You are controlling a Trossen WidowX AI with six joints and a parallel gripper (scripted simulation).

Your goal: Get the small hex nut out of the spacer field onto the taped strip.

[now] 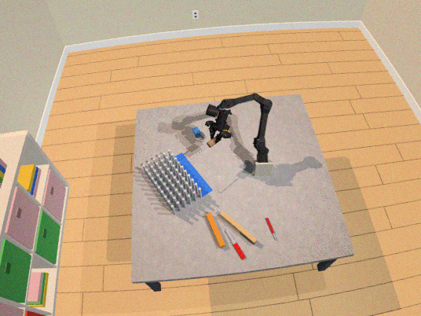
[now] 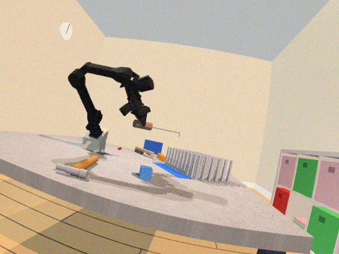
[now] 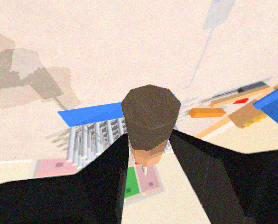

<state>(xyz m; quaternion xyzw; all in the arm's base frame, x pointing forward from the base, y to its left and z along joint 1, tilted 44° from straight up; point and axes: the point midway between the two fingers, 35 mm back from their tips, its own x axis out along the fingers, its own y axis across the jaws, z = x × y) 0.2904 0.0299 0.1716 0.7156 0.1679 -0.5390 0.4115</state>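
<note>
My gripper tip is now 200 mm above the blue taped strip, 150 mm short of it and 120 mm to the right of it. From my gripper tip the other things lie so: orange bar 510 mm to the left, 180 mm below, 20 mm behind; blue cube 210 mm to the right, 180 mm below, 130 mm ahead; hook tool 80 mm ahead, 70 mm to the left.
</note>
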